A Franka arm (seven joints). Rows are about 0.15 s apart.
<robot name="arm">
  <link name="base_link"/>
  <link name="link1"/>
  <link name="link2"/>
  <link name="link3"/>
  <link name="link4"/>
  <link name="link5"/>
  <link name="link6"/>
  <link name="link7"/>
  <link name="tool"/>
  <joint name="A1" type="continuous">
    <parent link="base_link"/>
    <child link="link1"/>
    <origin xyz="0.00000 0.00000 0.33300" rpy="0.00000 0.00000 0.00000"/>
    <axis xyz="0 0 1"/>
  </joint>
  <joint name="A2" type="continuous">
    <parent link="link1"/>
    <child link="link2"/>
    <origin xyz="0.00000 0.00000 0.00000" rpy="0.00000 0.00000 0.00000"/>
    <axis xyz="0 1 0"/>
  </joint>
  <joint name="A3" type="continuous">
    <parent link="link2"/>
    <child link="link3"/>
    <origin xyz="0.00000 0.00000 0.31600" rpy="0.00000 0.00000 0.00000"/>
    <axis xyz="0 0 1"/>
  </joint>
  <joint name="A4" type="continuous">
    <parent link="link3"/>
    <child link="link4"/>
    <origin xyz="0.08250 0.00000 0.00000" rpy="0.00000 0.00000 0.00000"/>
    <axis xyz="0 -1 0"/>
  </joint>
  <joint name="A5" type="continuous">
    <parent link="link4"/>
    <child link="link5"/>
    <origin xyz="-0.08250 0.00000 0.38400" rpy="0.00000 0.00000 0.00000"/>
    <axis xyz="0 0 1"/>
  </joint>
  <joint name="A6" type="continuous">
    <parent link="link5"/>
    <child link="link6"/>
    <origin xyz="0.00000 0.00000 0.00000" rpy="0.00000 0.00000 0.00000"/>
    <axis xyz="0 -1 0"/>
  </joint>
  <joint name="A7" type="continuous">
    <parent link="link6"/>
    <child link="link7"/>
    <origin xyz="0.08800 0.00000 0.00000" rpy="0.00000 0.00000 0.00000"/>
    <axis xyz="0 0 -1"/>
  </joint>
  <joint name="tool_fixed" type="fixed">
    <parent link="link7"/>
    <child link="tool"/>
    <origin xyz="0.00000 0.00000 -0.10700" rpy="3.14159 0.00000 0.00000"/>
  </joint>
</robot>
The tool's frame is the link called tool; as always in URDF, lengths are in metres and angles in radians. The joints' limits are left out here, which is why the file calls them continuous.
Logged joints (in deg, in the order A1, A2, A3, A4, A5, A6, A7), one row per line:
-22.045 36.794 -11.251 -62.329 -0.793 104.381 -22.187
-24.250 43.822 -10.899 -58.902 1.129 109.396 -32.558
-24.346 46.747 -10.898 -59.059 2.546 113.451 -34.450
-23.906 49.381 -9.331 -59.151 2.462 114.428 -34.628
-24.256 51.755 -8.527 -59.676 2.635 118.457 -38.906
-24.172 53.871 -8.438 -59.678 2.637 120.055 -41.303
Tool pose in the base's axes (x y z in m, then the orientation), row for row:
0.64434 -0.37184 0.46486 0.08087 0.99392 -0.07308 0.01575
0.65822 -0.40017 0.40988 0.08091 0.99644 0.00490 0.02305
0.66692 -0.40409 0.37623 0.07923 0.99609 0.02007 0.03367
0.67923 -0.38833 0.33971 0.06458 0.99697 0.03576 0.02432
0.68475 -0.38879 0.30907 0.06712 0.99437 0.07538 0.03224
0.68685 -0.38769 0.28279 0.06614 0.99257 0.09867 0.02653
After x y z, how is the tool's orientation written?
As a quaternion, w x y z.
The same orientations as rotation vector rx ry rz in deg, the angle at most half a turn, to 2 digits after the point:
170.24 -12.52 2.70
170.67 0.84 3.95
170.78 3.44 5.77
172.43 6.18 4.21
171.72 13.02 5.57
171.51 17.05 4.58

